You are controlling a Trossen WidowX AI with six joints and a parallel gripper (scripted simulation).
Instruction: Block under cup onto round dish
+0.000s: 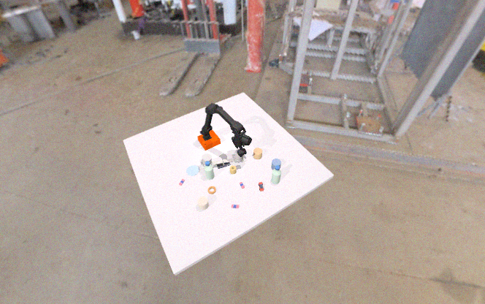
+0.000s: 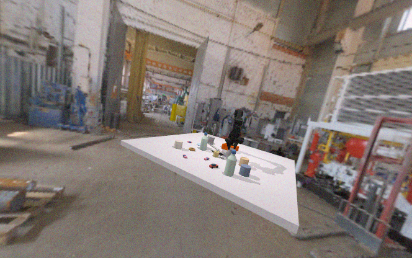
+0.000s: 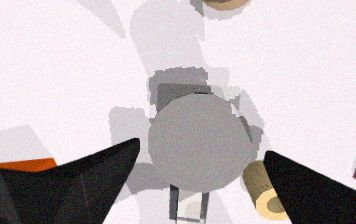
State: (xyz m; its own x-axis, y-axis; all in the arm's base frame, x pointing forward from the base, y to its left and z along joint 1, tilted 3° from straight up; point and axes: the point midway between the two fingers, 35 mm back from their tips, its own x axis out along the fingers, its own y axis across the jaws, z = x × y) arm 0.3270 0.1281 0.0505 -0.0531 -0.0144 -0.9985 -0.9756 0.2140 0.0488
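My gripper tip is now 50 mm above the pale green block. Round my gripper tip: cup 20 mm to the left, 30 mm below; yellow spool 80 mm ahead, 100 mm to the right, 60 mm below; balance 30 mm behind, 130 mm to the right, 50 mm below.
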